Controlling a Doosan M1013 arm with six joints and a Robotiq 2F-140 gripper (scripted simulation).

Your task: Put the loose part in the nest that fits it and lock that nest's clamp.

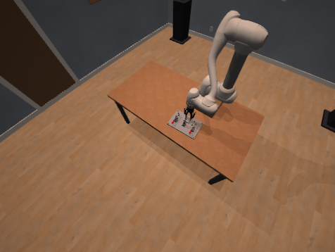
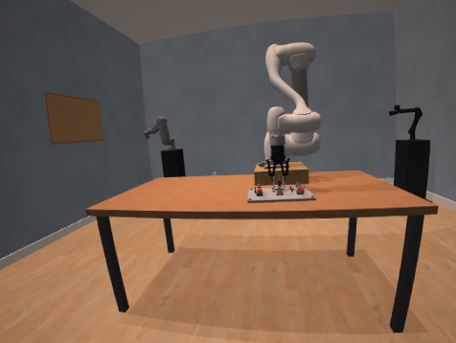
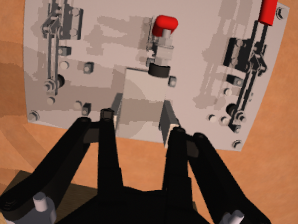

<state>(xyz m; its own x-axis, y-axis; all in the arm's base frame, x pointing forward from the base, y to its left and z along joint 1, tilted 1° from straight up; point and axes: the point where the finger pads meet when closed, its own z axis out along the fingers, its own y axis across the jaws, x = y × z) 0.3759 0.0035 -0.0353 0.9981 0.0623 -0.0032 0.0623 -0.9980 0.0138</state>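
The loose part lies 3 cm below my hand. Also, from my hand: fixture: 6 cm ahead, 6 cm below.
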